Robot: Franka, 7 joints.
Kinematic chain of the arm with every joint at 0, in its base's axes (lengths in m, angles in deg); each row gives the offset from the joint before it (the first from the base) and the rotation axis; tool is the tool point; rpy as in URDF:
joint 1: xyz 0 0 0.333 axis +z
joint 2: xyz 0 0 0 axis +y
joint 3: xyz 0 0 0.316 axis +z
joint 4: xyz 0.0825 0 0 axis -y
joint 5: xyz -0.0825 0 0.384 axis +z
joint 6: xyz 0 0 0 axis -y
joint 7: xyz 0.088 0 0 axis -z
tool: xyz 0 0 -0.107 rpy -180 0 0
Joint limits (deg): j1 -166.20..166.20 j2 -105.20..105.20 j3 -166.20..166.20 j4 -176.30..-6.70 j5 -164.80..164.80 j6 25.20..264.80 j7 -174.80..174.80
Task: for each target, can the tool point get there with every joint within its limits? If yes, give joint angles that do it. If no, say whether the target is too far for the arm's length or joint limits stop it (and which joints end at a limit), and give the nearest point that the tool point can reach.
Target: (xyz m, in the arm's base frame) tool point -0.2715 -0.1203 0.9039
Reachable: yes | joints -22.72 -75.52 -35.34 -106.02 -60.17 212.32 75.96
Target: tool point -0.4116 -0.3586 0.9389
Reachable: yes | joints 62.86 -57.02 60.47 -38.34 75.56 190.26 -64.05
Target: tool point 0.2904 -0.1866 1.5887
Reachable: no: too far | nearest point 0.1913 -0.1229 1.1602 | short by 0.444 m
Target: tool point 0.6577 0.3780 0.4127
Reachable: yes | joints -15.64 69.65 85.99 -79.48 -118.47 104.33 -83.52
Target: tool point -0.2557 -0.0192 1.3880
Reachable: no: too far | nearest point -0.2020 -0.0152 1.1666 | short by 0.228 m
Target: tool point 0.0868 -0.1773 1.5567
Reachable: no: too far | nearest point 0.0601 -0.1227 1.1799 | short by 0.382 m
